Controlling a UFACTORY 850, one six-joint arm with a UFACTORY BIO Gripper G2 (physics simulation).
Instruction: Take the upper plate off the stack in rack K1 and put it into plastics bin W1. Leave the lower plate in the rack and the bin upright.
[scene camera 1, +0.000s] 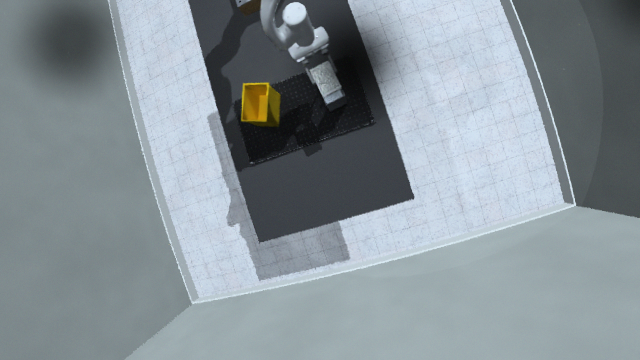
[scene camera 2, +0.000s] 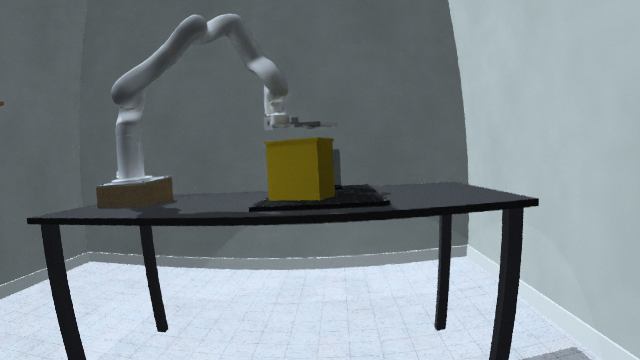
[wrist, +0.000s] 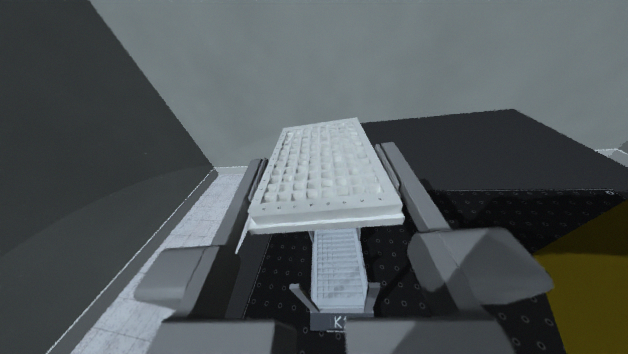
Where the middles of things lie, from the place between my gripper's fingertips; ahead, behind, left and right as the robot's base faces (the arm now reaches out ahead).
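My hand is 170 mm above the yellow plastics bin W1 (scene camera 2: 299, 169), 40 mm beyond it and 340 mm to the left of it.
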